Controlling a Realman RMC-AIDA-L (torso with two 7-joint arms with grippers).
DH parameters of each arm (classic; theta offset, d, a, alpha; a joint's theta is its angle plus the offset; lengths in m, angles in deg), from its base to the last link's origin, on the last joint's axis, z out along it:
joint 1: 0 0.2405 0 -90
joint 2: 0 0 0 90
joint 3: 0 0.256 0 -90
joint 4: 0 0 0 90
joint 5: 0 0.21 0 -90
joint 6: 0 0 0 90
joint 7: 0 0.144 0 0
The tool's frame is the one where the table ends.
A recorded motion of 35 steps. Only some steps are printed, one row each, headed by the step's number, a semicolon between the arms.
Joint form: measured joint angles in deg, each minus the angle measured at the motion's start. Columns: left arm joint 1, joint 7, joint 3, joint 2, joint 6, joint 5, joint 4; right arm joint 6, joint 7, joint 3, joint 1, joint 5, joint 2, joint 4.
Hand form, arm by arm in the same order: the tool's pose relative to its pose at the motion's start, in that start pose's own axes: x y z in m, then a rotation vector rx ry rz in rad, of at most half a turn. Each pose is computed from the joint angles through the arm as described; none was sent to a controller.
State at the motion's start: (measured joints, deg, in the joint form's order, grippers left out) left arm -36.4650 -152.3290 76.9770 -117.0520 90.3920 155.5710 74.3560; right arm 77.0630 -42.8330 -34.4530 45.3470 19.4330 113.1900 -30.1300
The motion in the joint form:
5: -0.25 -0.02 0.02 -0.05 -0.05 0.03 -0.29; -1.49 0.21 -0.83 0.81 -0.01 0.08 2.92
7: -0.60 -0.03 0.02 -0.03 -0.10 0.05 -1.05; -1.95 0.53 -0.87 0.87 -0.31 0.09 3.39
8: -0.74 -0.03 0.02 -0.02 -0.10 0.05 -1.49; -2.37 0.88 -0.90 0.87 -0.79 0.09 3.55
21: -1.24 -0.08 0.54 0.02 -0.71 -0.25 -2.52; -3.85 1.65 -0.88 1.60 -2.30 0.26 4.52
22: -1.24 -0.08 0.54 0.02 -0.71 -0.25 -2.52; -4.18 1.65 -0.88 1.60 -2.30 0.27 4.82
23: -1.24 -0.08 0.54 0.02 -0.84 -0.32 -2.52; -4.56 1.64 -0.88 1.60 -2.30 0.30 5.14
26: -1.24 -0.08 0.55 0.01 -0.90 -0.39 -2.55; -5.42 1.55 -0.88 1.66 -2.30 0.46 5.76
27: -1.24 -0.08 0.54 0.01 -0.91 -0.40 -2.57; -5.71 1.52 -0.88 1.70 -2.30 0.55 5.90
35: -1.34 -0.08 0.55 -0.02 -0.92 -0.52 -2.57; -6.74 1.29 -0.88 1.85 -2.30 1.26 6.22
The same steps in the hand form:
5: 0.0010 0.0006 0.0005 -0.0012 -0.0012 0.0015; 0.0020 0.0051 0.0097 -0.0073 0.0242 -0.0028
7: 0.0013 0.0006 0.0020 -0.0044 -0.0080 0.0007; 0.0029 0.0047 0.0113 -0.0026 0.0280 0.0025
8: 0.0010 0.0006 0.0030 -0.0069 -0.0129 -0.0005; 0.0035 0.0033 0.0118 0.0070 0.0305 0.0068
21: 0.0033 0.0021 0.0057 -0.0108 -0.0153 0.0060; 0.0019 0.0036 0.0151 0.0305 0.0379 0.0054
22: 0.0033 0.0021 0.0057 -0.0108 -0.0153 0.0060; 0.0024 0.0035 0.0162 0.0312 0.0377 0.0069
23: 0.0036 0.0022 0.0057 -0.0109 -0.0127 0.0060; 0.0029 0.0034 0.0174 0.0320 0.0373 0.0082
26: 0.0038 0.0023 0.0058 -0.0118 -0.0117 0.0059; 0.0035 0.0040 0.0204 0.0334 0.0355 0.0081
27: 0.0038 0.0023 0.0059 -0.0121 -0.0117 0.0056; 0.0034 0.0044 0.0214 0.0341 0.0341 0.0073
35: 0.0046 0.0030 0.0057 -0.0140 -0.0096 0.0072; 0.0035 0.0083 0.0270 0.0321 0.0303 0.0002

